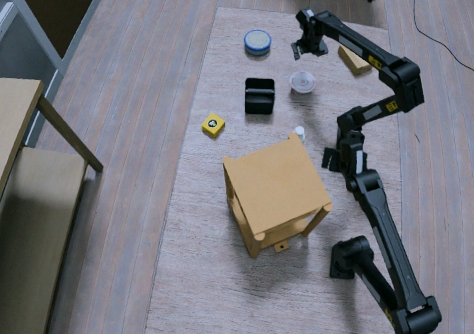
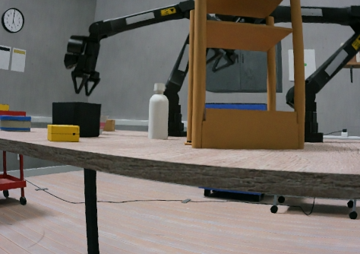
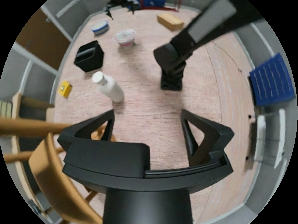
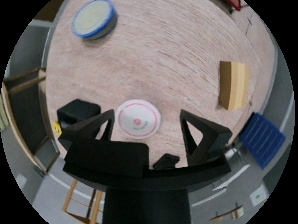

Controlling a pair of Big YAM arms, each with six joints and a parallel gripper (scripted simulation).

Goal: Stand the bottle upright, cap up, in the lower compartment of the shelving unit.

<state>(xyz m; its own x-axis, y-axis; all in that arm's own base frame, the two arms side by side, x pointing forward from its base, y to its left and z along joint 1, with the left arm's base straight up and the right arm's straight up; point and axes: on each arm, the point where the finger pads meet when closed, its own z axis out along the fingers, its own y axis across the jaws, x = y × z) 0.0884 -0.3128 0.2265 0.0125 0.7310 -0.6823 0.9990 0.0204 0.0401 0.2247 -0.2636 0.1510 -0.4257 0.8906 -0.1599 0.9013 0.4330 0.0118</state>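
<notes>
Right now my right hand is 10 mm short of the white bottle, 350 mm to the right of it and 50 mm above it. From my right hand the other things lie so: shelving unit (80 mm ahead, 630 mm to the left, 30 mm above); then black bin (170 mm ahead, 160 mm to the left, 110 mm below).
</notes>
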